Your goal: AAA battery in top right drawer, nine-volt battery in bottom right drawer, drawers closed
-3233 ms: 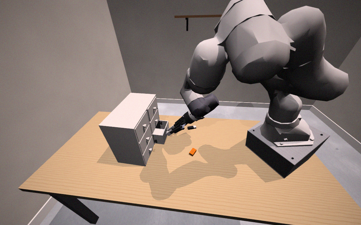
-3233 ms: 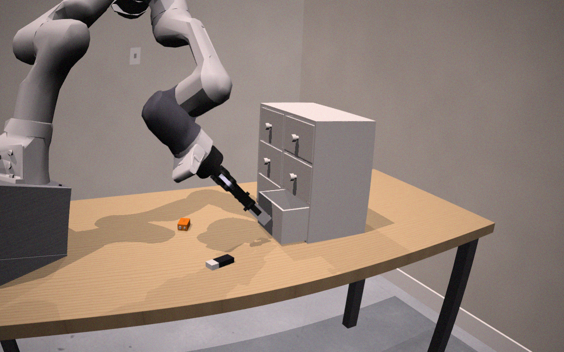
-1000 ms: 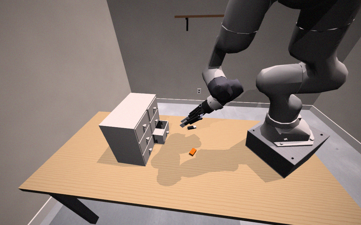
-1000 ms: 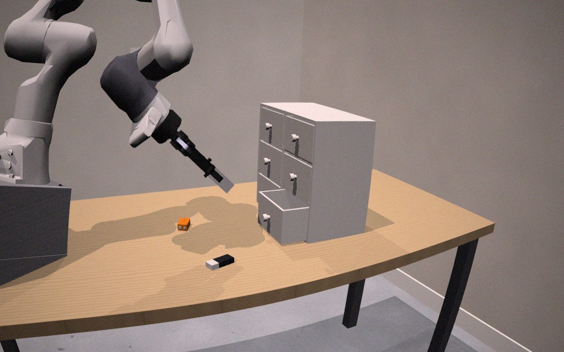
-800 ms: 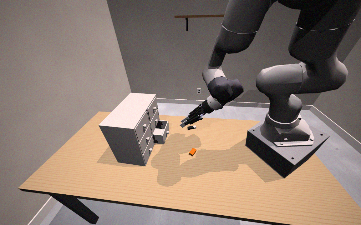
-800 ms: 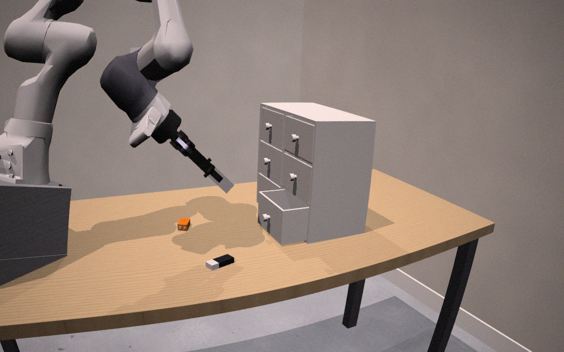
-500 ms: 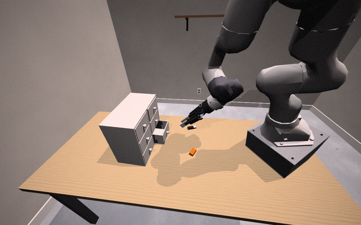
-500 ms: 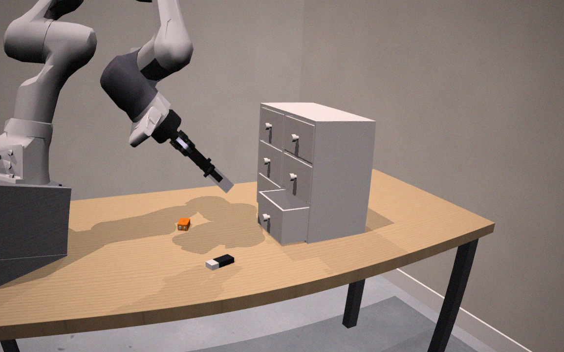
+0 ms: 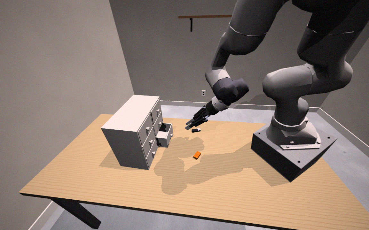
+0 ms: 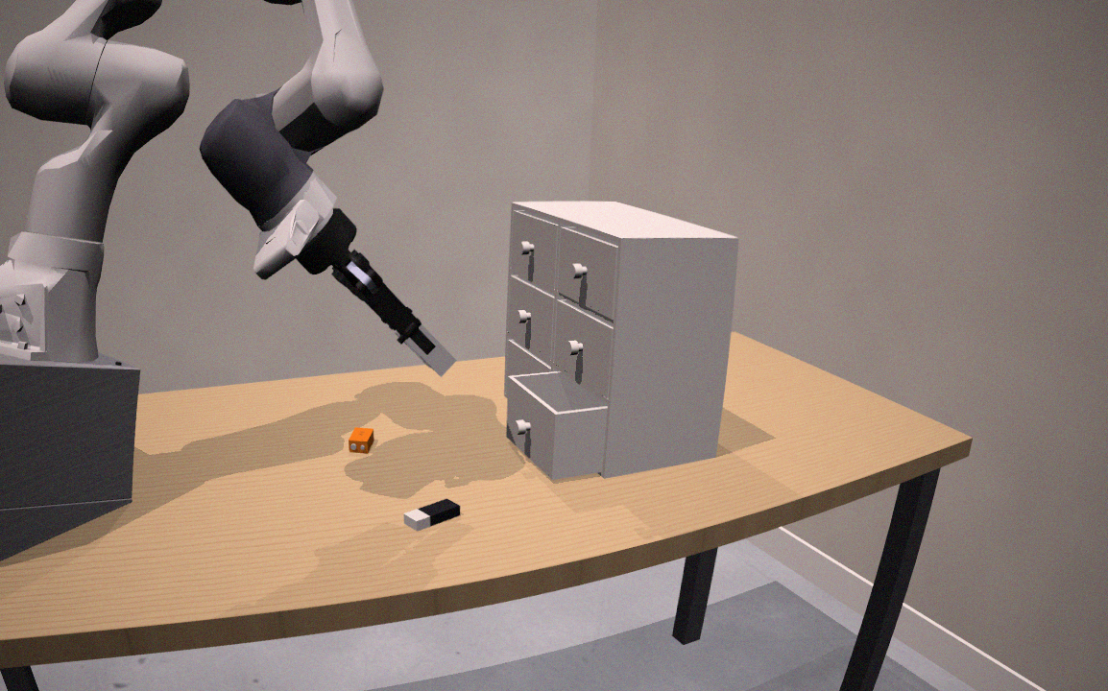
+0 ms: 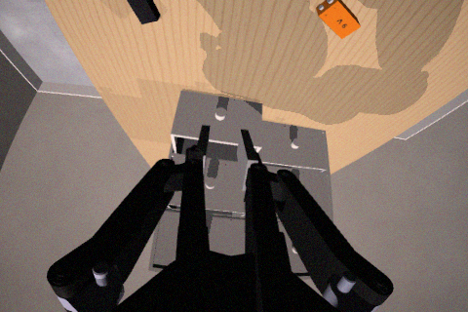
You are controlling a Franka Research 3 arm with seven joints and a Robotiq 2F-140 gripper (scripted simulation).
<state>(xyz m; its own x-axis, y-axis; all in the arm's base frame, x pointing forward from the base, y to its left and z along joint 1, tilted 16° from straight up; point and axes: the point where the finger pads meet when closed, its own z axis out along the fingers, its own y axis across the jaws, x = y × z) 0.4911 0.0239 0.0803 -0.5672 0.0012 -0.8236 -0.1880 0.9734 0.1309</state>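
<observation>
The orange nine-volt battery lies 16 cm below my hand, 9 cm to the left of it and 8 cm behind it. From my hand the other things lie so: AAA battery 25 cm ahead, 7 cm to the left, 5 cm above.
</observation>
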